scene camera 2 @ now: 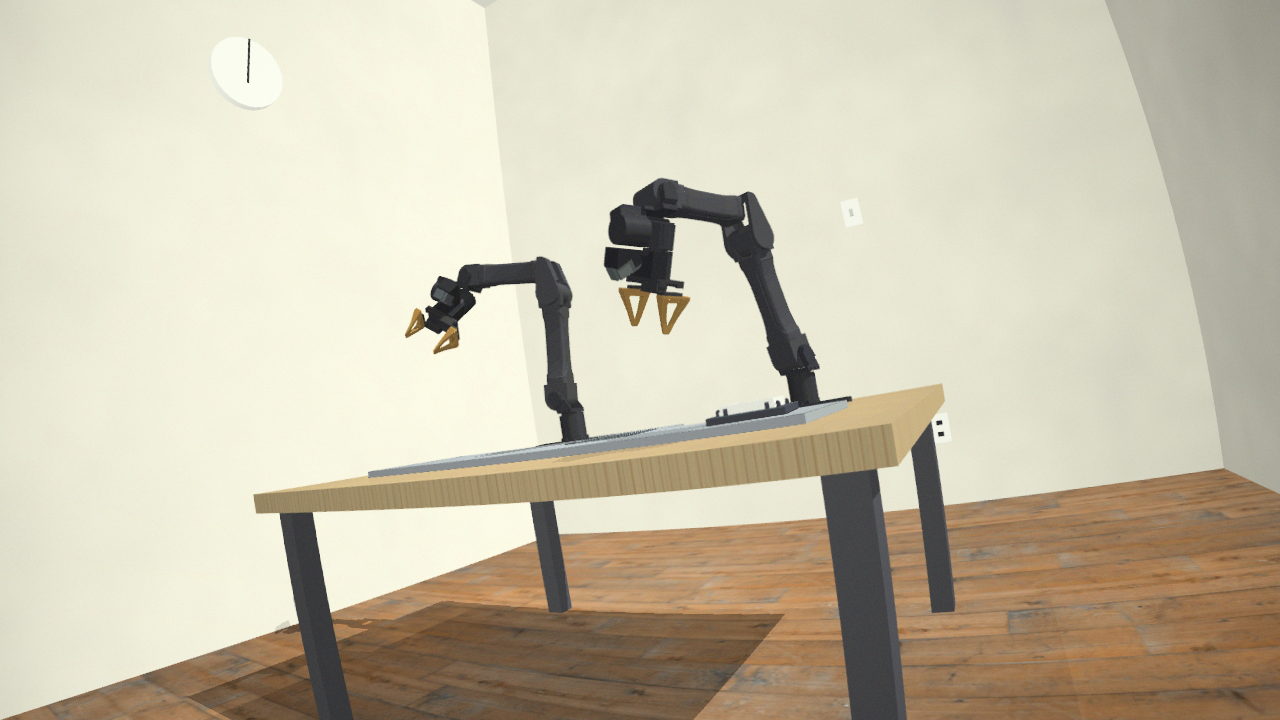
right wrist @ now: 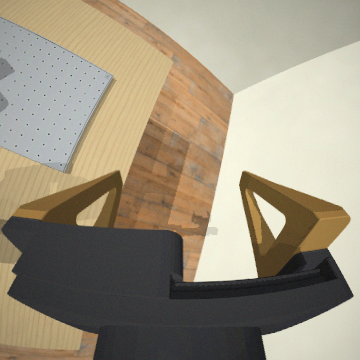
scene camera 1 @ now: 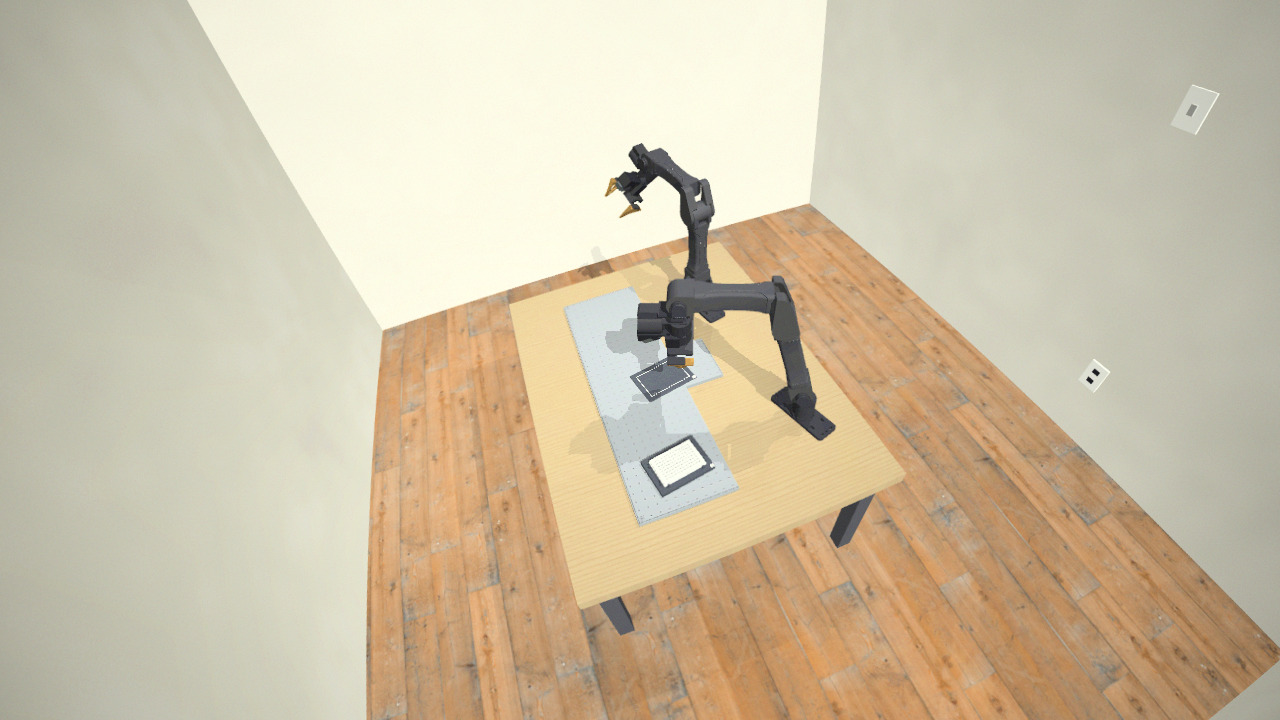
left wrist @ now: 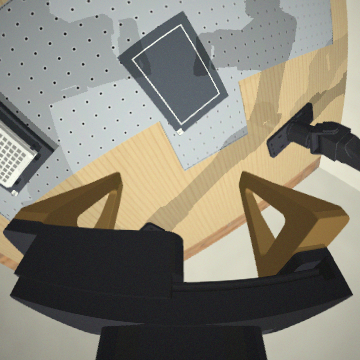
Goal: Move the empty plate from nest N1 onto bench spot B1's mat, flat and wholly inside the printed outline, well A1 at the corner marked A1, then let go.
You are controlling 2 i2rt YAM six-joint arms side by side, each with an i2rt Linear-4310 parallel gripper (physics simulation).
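Frame: origin at the left arm's base, x back, y down, z right, level; millimetres.
Where they show: left gripper, fingertip midpoint: (scene camera 2: 649,330) (scene camera 1: 681,351) (left wrist: 180,177); right gripper, fingertip midpoint: (scene camera 2: 419,344) (right wrist: 180,176) (scene camera 1: 612,207); left arm's base at its link origin: (scene camera 1: 802,413); right arm's base at its link origin: (left wrist: 290,128).
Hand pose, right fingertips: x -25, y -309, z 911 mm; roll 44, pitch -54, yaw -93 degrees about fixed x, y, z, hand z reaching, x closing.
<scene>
Things, the pixels of their top centre, and the offset from my right fingertips. "spot": a spot on its surface instead. Level surfaces: height alone.
- white well plate at its top centre: (scene camera 2: 752,400) (scene camera 1: 677,461) dz -827, dx -365, dy +270 mm
- dark nest at its top centre: (scene camera 2: 753,403) (scene camera 1: 677,461) dz -827, dx -365, dy +274 mm
- dark mat at its surface level: dy +294 mm
- small white marker at a spot on its surface: (left wrist: 180,131) spot: dz -604, dx -131, dy +294 mm
The white well plate (scene camera 1: 678,462) (left wrist: 12,159) sits in the dark nest (scene camera 1: 665,488) (left wrist: 45,148) at the lower end of the pegboard. The dark mat (scene camera 1: 662,379) (left wrist: 175,75) with a white printed outline lies on the pegboard farther up, and no plate is on it. A small white marker (left wrist: 180,131) is at one corner of the mat. My left gripper (scene camera 2: 650,329) (left wrist: 180,177) is open and empty, high above the bench near the mat. My right gripper (scene camera 1: 614,202) (scene camera 2: 420,344) (right wrist: 180,176) is open and empty, high above the far end of the table, away from plate and mat.
The grey pegboard (scene camera 1: 608,394) (scene camera 2: 501,458) (right wrist: 45,95) lies on the wooden table (scene camera 1: 572,546) (scene camera 2: 716,462) (right wrist: 120,45). The right arm's base (left wrist: 290,131) stands at the right of the left wrist view. The left arm's base (scene camera 1: 805,416) stands on the table beyond the pegboard.
</scene>
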